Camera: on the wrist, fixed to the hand. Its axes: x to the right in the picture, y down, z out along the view.
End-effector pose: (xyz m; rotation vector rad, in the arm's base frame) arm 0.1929 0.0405 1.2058 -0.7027 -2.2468 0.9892
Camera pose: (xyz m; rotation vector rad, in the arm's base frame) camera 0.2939 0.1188 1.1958 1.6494 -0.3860 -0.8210
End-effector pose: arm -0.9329 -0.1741 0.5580 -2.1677 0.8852 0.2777
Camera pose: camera -1.0083 -0.2719 0.5923 -1.1159 -2.2272 -1.8907
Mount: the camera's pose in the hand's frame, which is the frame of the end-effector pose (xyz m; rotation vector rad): -0.0214 0.0768 -0.1004 -0.0063 -0.8697 3.0042
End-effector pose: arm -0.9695 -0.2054 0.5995 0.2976 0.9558 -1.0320
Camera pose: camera -0.9625 -0.0910 0.5421 0.6740 -0.7853 1.5945
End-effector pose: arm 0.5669 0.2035 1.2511 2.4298 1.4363 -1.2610
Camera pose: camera 0.6815 0.1867 1.3061 0.8099 -1.8144 -0.4702
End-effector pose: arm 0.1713 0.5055 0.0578 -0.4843 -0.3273 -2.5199
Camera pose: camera 0.2037 0.4197 -0.0318 -0.7938 0.2048 0.6411
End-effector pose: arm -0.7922 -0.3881 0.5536 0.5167 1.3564 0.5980
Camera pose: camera -0.9013 -0.3449 0.6053 -1.9751 1.2430 -1.8446
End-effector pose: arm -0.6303 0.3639 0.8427 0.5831 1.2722 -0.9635
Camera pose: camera -0.6175 0.4907 0.8291 0.9907 -1.0005 1.3159
